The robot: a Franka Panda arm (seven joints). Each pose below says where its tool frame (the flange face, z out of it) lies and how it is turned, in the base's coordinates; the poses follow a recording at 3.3 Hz.
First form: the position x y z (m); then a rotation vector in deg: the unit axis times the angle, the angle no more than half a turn.
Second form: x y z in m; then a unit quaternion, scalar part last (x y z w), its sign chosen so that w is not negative. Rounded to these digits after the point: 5 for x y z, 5 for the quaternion.
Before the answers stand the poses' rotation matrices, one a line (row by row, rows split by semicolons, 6 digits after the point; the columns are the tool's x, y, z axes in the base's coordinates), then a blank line. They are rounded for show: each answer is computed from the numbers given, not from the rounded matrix.
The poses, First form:
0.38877 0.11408 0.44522 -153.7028 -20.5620 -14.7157
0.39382 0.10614 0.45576 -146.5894 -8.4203 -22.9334
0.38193 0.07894 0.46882 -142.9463 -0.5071 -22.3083
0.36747 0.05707 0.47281 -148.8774 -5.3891 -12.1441
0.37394 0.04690 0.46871 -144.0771 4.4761 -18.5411
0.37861 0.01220 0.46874 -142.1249 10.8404 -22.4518
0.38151 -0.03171 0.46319 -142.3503 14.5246 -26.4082
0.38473 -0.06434 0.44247 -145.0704 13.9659 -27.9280
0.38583 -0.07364 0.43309 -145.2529 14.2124 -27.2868
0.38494 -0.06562 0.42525 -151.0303 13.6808 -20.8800
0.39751 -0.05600 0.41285 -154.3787 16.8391 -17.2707
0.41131 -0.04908 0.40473 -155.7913 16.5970 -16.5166
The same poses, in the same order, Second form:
0.949622 0.287803 0.124047; 0.210257 -0.878582 0.428820; 0.232401 -0.381135 -0.894833
0.949906 0.183974 0.252650; 0.023224 -0.847702 0.529964; 0.311671 -0.497549 -0.809510
0.956803 0.095440 0.274624; -0.082863 -0.815888 0.572242; 0.278677 -0.570279 -0.772736
0.985293 0.108120 0.132317; 0.025571 -0.858935 0.511445; 0.168949 -0.500540 -0.849068
0.968609 0.016919 0.248011; -0.128208 -0.820755 0.556709; 0.212975 -0.571030 -0.792821
0.945903 -0.043277 0.321550; -0.224892 -0.801807 0.553651; 0.233861 -0.596014 -0.768164
0.921736 -0.075361 0.380426; -0.280927 -0.806008 0.520991; 0.267364 -0.587088 -0.764097
0.918012 -0.071730 0.390011; -0.269002 -0.835260 0.479560; 0.291361 -0.545156 -0.786075
0.920461 -0.077377 0.383097; -0.269561 -0.835443 0.478928; 0.282998 -0.544102 -0.789851
0.949698 -0.105038 0.295028; -0.228549 -0.876526 0.423636; 0.214102 -0.469755 -0.856441
0.954355 -0.159425 0.252566; -0.248451 -0.893079 0.375076; 0.165765 -0.420706 -0.891924
0.957495 -0.160408 0.239734; -0.240510 -0.902798 0.356526; 0.159242 -0.399030 -0.903004

0.38877 0.11408 0.44522 -0.96476 -0.12906 -0.09237 0.20989
0.39382 0.10614 0.45576 -0.94962 -0.05455 -0.14856 0.27051
0.38193 0.07894 0.46882 -0.94147 -0.00334 -0.14693 0.30339
0.36747 0.05707 0.47281 -0.96090 -0.03478 -0.07838 0.26329
0.37394 0.04690 0.46871 -0.94633 0.02940 -0.12178 0.29792
0.37861 0.01220 0.46874 -0.93753 0.07151 -0.14810 0.30657
0.38151 -0.03171 0.46319 -0.93432 0.09533 -0.17333 0.29649
0.38473 -0.06434 0.44247 -0.94066 0.09056 -0.18109 0.27234
0.38583 -0.07364 0.43309 -0.94151 0.09212 -0.17687 0.27165
0.38494 -0.06562 0.42525 -0.95951 0.08692 -0.13265 0.23277
0.39751 -0.05600 0.41285 -0.96687 0.10546 -0.10817 0.20576
0.41131 -0.04908 0.40473 -0.96996 0.10333 -0.10283 0.19474

